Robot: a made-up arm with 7 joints.
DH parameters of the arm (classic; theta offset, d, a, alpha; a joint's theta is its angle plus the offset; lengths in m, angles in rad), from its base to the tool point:
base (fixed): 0 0 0 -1.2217
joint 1: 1.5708 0 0 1.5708
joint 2: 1.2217 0 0 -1.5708
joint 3: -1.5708 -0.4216 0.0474 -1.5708
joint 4: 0 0 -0.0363 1.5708
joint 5: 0 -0.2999 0 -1.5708
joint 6: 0 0 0 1.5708
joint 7: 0 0 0 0
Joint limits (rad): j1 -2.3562..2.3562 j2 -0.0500..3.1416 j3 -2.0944..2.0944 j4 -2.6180..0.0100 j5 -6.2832..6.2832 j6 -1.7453..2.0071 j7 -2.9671..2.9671
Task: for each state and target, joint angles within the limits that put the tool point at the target. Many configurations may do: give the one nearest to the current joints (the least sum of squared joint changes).
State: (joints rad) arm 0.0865 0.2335 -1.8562 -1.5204 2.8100 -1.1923 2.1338
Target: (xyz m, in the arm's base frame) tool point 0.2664 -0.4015 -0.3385
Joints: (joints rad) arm -0.7083 -0.0500 -1.3221 -1.5042 2.8100 -1.1923 2.1338
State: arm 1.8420 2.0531 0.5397 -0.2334 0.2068 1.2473 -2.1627
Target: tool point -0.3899 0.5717 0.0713
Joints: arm 1.8660 1.2958 0.2319 -0.8245 0.2068 1.2473 -2.1627
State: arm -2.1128 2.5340 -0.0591 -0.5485 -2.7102 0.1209 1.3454
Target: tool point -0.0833 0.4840 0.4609
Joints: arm -1.8022 2.0174 -0.1421 -1.0116 -2.7102 0.1209 1.3454
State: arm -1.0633 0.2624 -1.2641 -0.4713 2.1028 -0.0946 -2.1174
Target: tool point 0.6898 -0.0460 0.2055
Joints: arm -1.7694 0.5765 -1.1015 -0.4734 2.1028 -0.0946 -2.1174
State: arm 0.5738 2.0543 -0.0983 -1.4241 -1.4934 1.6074 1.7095
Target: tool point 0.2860 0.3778 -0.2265
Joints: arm 0.1362 1.3720 -0.3262 -1.7853 -1.4934 1.6074 1.7095
